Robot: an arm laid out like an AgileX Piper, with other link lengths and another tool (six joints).
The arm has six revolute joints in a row. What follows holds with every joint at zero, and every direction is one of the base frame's. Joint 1 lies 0.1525 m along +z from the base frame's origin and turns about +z. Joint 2 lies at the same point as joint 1 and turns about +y. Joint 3 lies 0.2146 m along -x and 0.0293 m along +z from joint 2 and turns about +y. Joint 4 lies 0.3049 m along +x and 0.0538 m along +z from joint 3 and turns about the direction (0.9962, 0, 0.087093). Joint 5 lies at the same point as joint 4 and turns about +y. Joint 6 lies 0.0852 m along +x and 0.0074 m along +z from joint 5 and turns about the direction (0.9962, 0, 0.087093). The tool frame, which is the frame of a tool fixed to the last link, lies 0.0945 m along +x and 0.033 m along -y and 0.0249 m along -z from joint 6; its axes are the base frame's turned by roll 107.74, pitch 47.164 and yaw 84.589 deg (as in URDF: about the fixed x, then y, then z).
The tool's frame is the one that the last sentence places.
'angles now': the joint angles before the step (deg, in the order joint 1, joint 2, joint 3, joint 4, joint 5, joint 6). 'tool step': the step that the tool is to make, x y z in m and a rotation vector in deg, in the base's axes. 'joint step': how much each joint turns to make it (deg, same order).
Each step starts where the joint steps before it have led.
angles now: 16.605, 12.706, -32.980, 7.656, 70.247, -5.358
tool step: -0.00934, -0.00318, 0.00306, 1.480, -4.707, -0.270
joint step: -0.047, -7.792, 3.036, -0.112, -0.207, 0.220
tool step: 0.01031, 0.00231, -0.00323, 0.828, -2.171, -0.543
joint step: 0.003, -0.116, 1.829, -0.127, -4.068, 0.036
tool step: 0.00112, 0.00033, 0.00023, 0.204, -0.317, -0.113
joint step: -0.006, -0.002, 0.118, 0.006, -0.493, 0.089
